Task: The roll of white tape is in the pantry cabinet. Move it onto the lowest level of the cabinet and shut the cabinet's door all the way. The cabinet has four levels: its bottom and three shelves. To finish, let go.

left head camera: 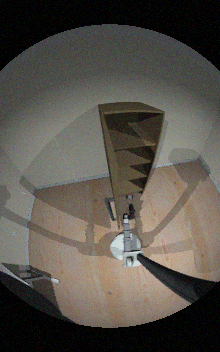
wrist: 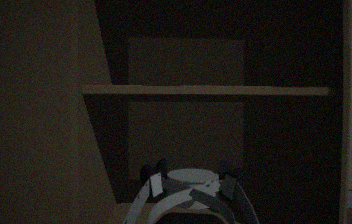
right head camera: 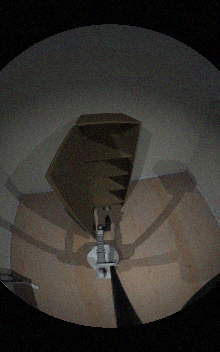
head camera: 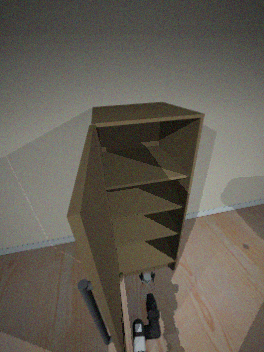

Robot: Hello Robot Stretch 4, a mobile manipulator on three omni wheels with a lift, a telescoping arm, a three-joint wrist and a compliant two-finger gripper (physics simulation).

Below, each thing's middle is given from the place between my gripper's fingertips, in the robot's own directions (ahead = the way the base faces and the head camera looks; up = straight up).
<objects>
Now: the roll of white tape (wrist: 192,178) 30 mm behind my hand.
</objects>
